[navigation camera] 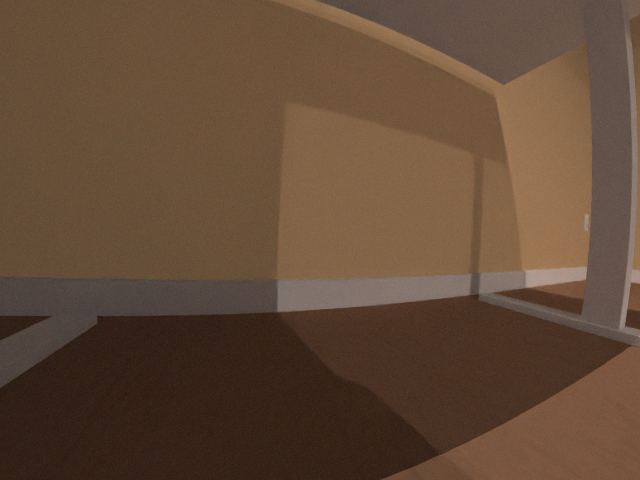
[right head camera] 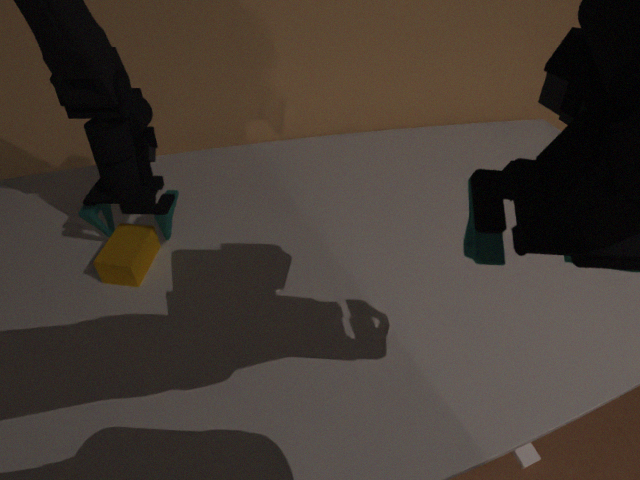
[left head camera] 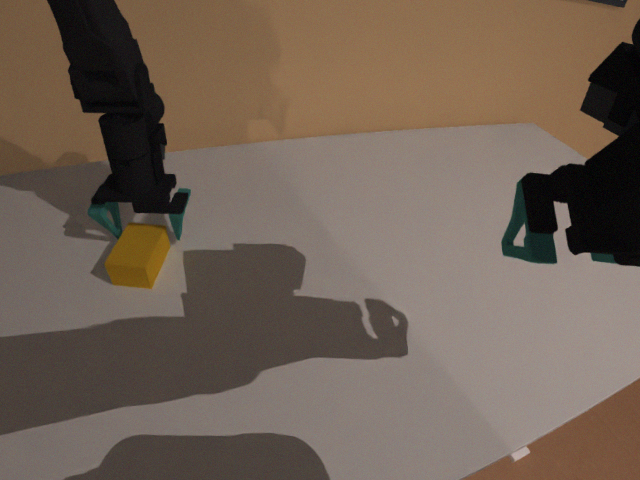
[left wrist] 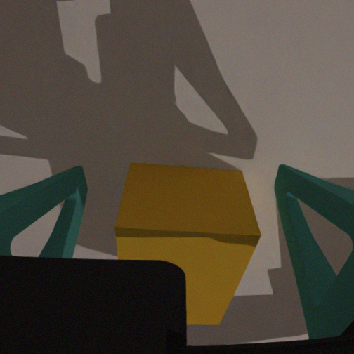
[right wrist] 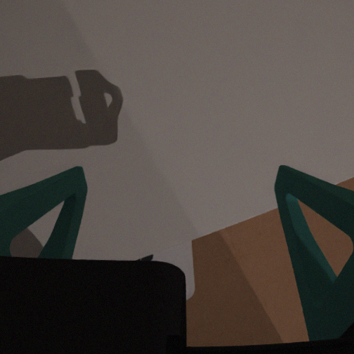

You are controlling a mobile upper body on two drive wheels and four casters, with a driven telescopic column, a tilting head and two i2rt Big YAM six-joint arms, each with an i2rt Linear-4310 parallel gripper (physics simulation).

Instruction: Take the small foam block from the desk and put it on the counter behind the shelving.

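Frame: origin at the left arm's base, x right, y down, z ahead, level; millimetres.
Where they show: left gripper, fingertip midpoint: (right head camera: 140,237) (left head camera: 149,237); right gripper, fingertip midpoint: (right head camera: 516,251) (left head camera: 549,251).
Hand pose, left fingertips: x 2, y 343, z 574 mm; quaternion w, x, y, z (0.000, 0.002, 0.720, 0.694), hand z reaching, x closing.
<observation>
Each offset is from my left fingertips to the top centre of the thing. "spot": to the spot under its first point. Level surfaces: height alone.
The small foam block @(dy -32, dx -1, dz -49 mm) (left head camera: 138,254) (right head camera: 127,253) (left wrist: 186,205) is yellow and lies on the grey desk @(dy +13 mm) (left head camera: 361,206) (right head camera: 336,206) at the left of both head views. My left gripper (left head camera: 149,237) (right head camera: 139,235) (left wrist: 180,175) is open, right at the block's far end. In the left wrist view the block shows between the two teal fingers, with a gap on each side. My right gripper (right wrist: 180,176) is open and empty over the desk at the right of the head views. The counter and the shelving do not show.
A tan wall (left head camera: 361,62) (right head camera: 361,62) stands behind the desk's far edge. The desk's near edge runs across the lower right, with brown floor @(dy +963 mm) (left head camera: 594,439) beyond it. In the navigation view a pale upright leg @(spot: dy +561, dx +984, dz +202 mm) (navigation camera: 610,180) stands at the right and a pale floor bar (navigation camera: 46,341) lies at the left.
</observation>
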